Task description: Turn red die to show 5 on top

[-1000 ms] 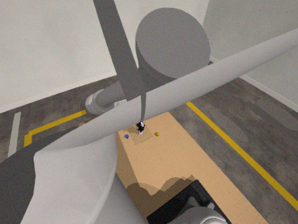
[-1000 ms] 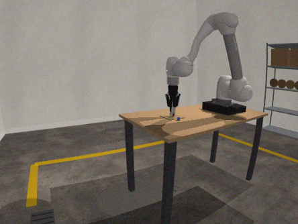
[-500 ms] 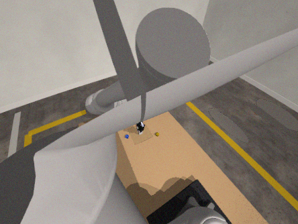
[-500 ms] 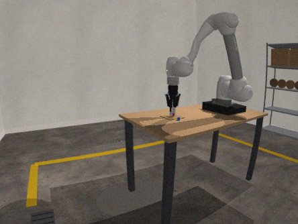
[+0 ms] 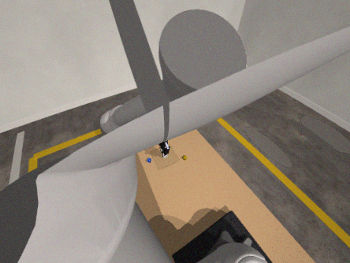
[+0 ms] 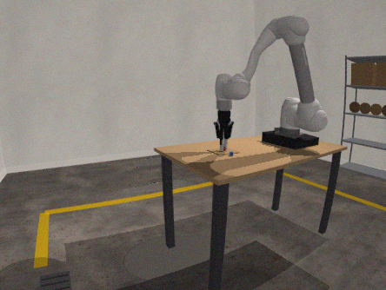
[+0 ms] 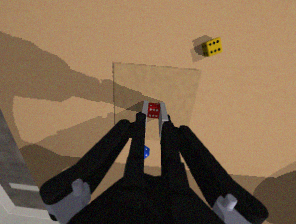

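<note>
My gripper is now 2 cm above the red die. The rest, counted from my hand: tan mat (4 cm below); yellow die (10 cm behind, 8 cm to the right, 3 cm below); blue die (9 cm to the left, 4 cm ahead, 3 cm below).
</note>
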